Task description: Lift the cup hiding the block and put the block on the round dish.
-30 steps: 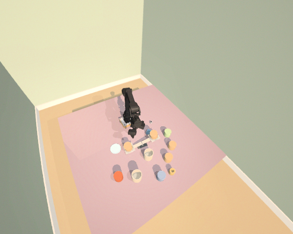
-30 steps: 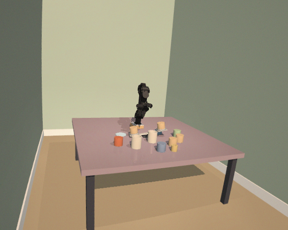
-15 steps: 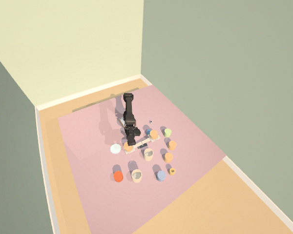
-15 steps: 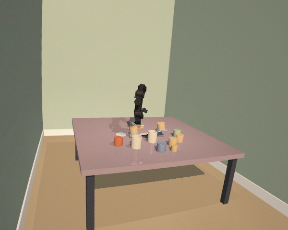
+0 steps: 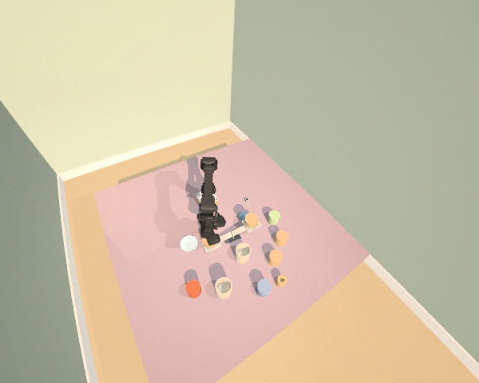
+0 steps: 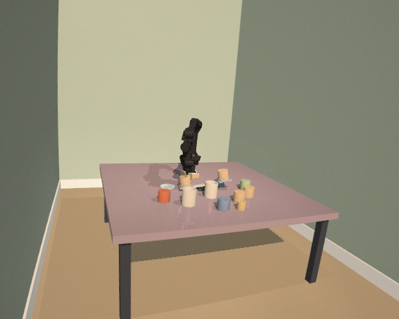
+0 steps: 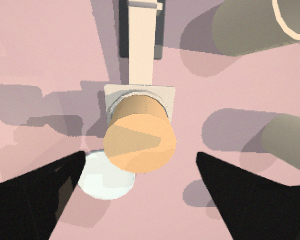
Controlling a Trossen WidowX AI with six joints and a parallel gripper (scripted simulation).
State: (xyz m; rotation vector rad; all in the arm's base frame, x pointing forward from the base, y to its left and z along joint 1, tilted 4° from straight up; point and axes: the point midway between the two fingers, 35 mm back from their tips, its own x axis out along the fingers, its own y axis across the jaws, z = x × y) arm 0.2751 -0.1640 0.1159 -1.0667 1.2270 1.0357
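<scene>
Now: the pale green block 7 cm below my gripper tip. From my gripper tip the other things lie so: blue block: 4 cm behind, 28 cm to the left, 10 cm below; round dish: 8 cm behind, 9 cm to the right, 11 cm below; green cup: 8 cm ahead, 40 cm to the left, 8 cm below.
</scene>
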